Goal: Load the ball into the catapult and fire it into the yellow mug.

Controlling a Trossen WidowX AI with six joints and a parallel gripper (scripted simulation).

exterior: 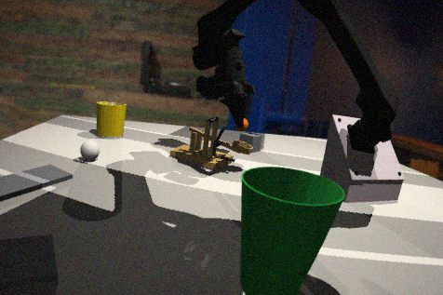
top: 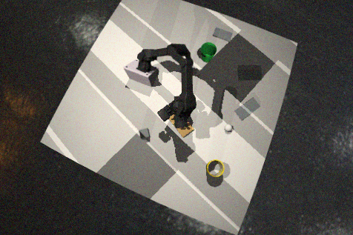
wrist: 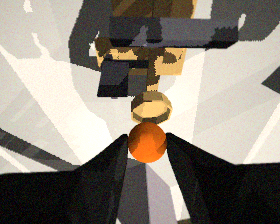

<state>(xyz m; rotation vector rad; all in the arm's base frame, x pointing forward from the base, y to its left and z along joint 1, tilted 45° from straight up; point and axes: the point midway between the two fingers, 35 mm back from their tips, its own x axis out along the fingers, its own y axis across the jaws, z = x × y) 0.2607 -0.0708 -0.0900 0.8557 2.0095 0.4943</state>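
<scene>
My gripper tip is 5 cm short of the wooden catapult, 1 cm to the left of it and 5 cm above it. The rest, counted from my gripper tip: orange ball: 1 cm above; white ball: 33 cm ahead, 6 cm to the left, 8 cm below; small grey cube: 7 cm behind, 20 cm to the right, 8 cm below.
</scene>
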